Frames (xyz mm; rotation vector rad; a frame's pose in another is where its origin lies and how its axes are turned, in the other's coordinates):
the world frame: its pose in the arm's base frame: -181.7 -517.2 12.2 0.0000 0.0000 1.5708
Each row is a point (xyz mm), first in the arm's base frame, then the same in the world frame.
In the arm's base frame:
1: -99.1 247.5 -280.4
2: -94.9 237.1 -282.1
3: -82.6 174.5 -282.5
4: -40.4 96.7 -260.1
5: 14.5 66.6 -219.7
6: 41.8 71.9 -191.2
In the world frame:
1: 764.7 -82.6 -292.6
2: 754.3 -86.8 -294.3
3: 691.7 -99.1 -294.7
4: 613.9 -141.3 -272.3
5: 583.8 -196.2 -231.9
6: 589.1 -223.5 -203.4

